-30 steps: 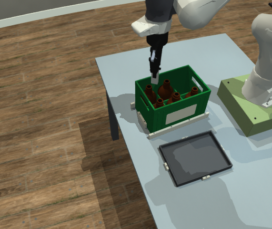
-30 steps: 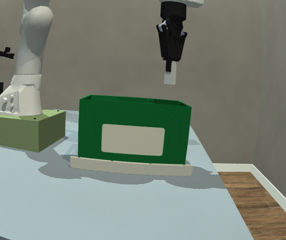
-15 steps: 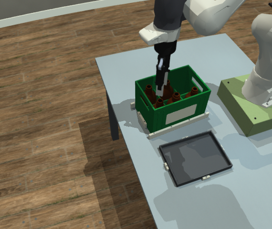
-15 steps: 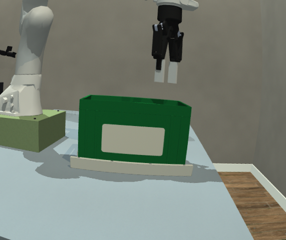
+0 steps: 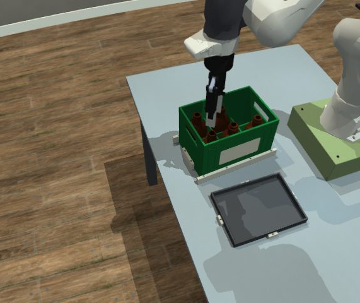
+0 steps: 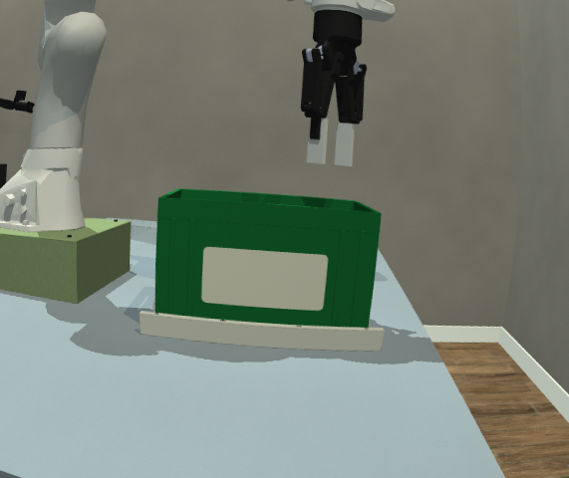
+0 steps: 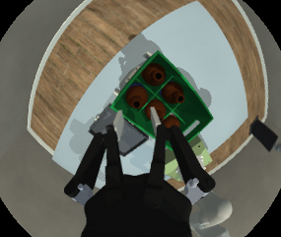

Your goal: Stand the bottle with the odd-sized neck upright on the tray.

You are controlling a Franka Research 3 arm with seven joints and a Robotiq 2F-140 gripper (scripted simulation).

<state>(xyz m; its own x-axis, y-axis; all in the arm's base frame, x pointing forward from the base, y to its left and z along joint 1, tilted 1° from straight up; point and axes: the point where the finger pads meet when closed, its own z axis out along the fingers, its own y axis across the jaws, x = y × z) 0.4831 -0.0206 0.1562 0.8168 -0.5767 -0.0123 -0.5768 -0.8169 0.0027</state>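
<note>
Now: the green crate 170 mm below my hand, 80 mm behind it and 60 mm to the right of it. Also, from my hand: dark tray 240 mm below, 210 mm to the left, 100 mm behind; then bottle 170 mm below, 100 mm to the right, 70 mm behind.
</note>
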